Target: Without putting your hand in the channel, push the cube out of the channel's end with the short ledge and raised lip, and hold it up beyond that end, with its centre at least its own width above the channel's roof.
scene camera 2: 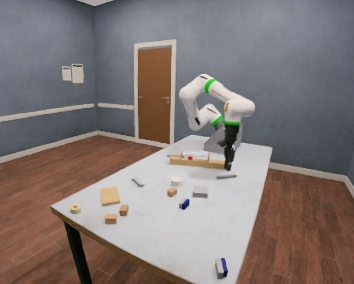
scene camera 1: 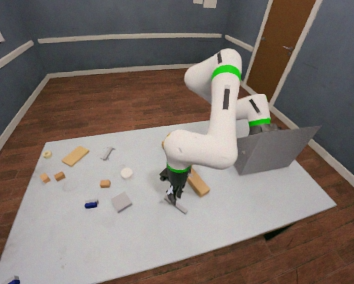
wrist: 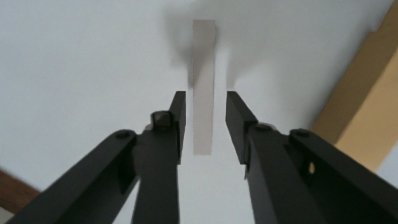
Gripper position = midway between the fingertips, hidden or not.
In view: the gripper (wrist: 205, 106) and a thin grey stick (wrist: 203, 29).
